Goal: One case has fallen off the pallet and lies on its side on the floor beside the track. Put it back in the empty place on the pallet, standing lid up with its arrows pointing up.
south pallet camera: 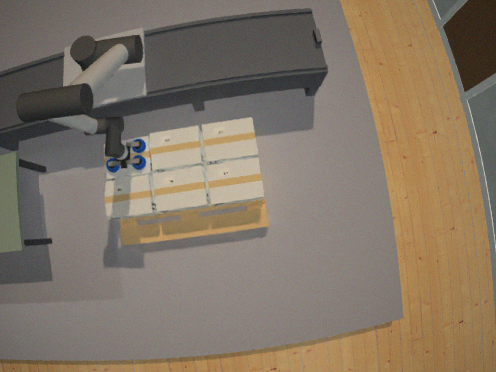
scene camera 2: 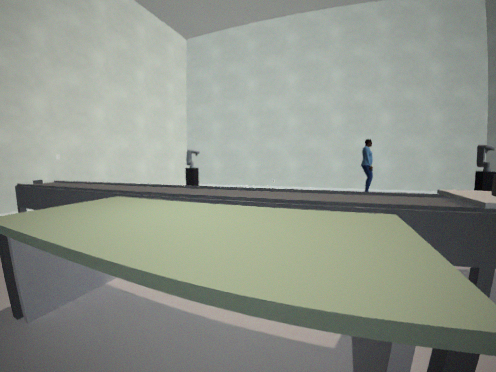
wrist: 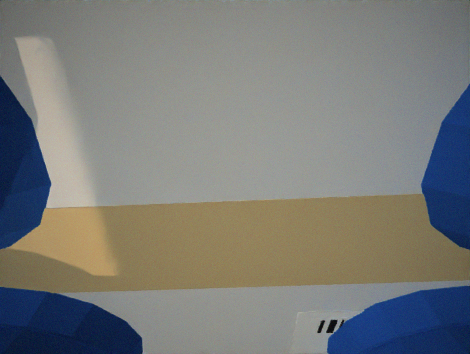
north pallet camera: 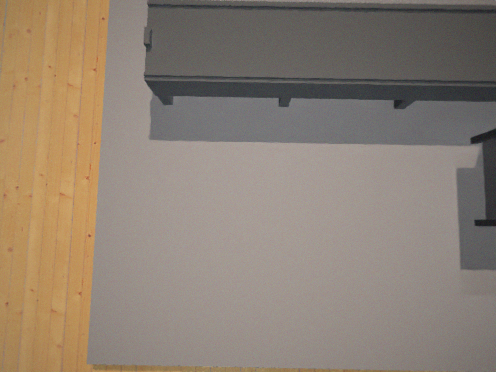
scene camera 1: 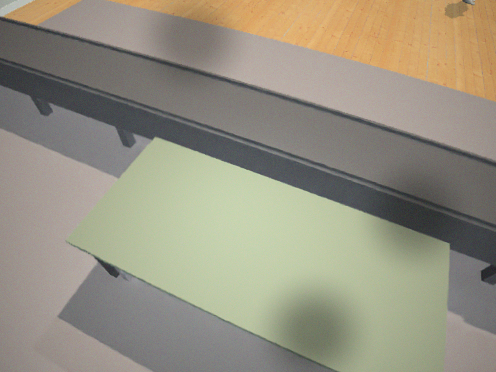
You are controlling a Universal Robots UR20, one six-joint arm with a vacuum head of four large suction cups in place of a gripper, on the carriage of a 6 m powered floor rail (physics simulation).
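Places are measured from the arm's base along level axes (x ahead, y left, z up), in millimetres.
Where they show: hand at its tool point: (wrist: pixel 235 231).
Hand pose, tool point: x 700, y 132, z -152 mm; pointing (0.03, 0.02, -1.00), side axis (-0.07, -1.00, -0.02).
Note:
After its pixels a point has its place.
The case (south pallet camera: pixel 127 172) @(x 823, y 127, z -126 mm) (wrist: pixel 240 125) @(x 760, y 126, z -128 mm) is in the back left place of the pallet block in the south pallet camera view, upright, with its white lid and tan tape strip on top. Its lid looks about level with its neighbours. My vacuum head (south pallet camera: pixel 126 155) @(x 700, y 132, z -151 mm) is over it with blue cups on the lid, shut on the case; one cup is hidden by the arm. In the wrist view, four cups surround the tape and part of a barcode label. The wooden pallet (south pallet camera: pixel 265 215) @(x 1265, y 1086, z -425 mm) bears several other cases (south pallet camera: pixel 180 187) @(x 991, y 512, z -136 mm) in two rows. The case's side arrows are hidden.
The grey rail (scene camera 1: pixel 250 115) (scene camera 2: pixel 280 196) (north pallet camera: pixel 320 45) (south pallet camera: pixel 240 45) runs behind the pallet, with the white carriage (south pallet camera: pixel 135 82) @(x 184, y 275, z 1 mm) under my arm. A green table (scene camera 1: pixel 240 225) @(x 854, y -1896, z -40 mm) (scene camera 2: pixel 225 240) @(x 1042, y -1455, z -40 mm) (south pallet camera: pixel 9 200) @(x 891, y -937, z -40 mm) stands left of the pallet. A person (scene camera 2: pixel 368 157) is beyond the rail.

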